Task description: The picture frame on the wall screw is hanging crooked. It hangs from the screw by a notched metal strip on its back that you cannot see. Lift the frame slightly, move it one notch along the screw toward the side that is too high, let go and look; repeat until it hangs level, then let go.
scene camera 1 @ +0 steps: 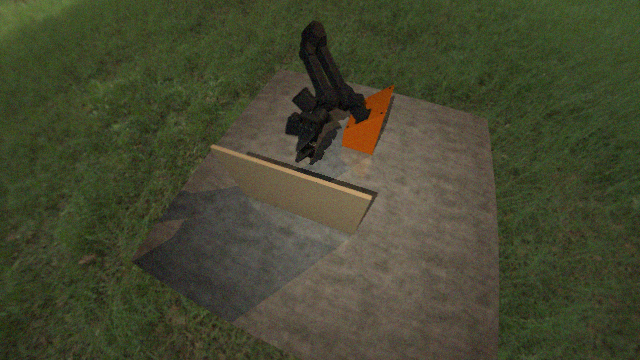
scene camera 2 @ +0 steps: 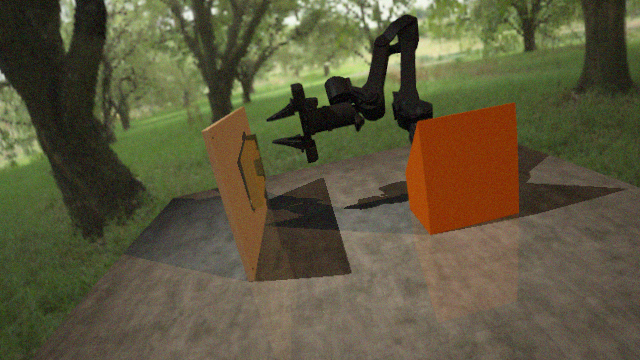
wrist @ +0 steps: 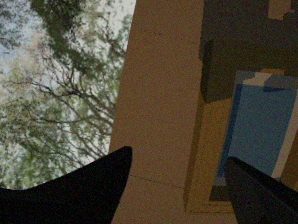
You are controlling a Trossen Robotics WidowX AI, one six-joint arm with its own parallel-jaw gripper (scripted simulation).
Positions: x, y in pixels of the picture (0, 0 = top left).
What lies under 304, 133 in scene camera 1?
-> The gripper.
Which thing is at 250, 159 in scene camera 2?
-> A picture frame.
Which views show the gripper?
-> Scene camera 1, scene camera 2 and the wrist view: all of them.
